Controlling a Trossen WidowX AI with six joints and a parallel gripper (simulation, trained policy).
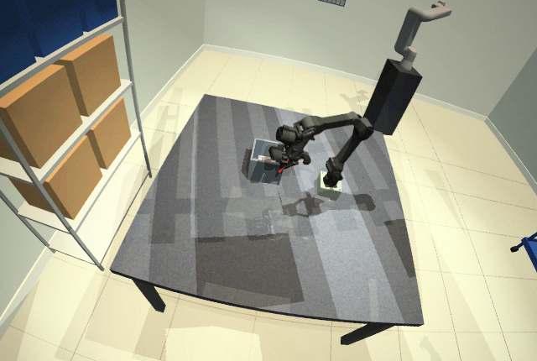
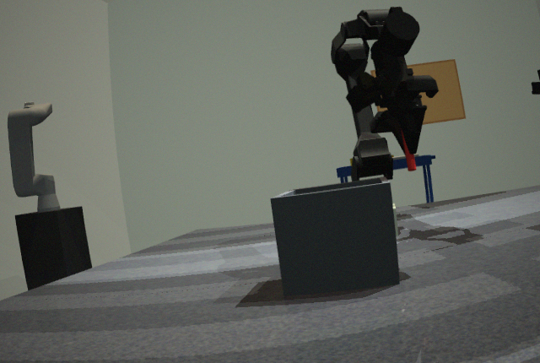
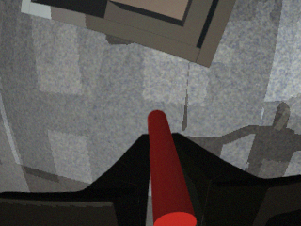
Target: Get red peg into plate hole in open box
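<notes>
Now: the plate 14 cm to the right of my gripper tip, 12 cm below it and 4 cm ahead of it. The rest, counted from my gripper tip: red peg: 2 cm above.
</notes>
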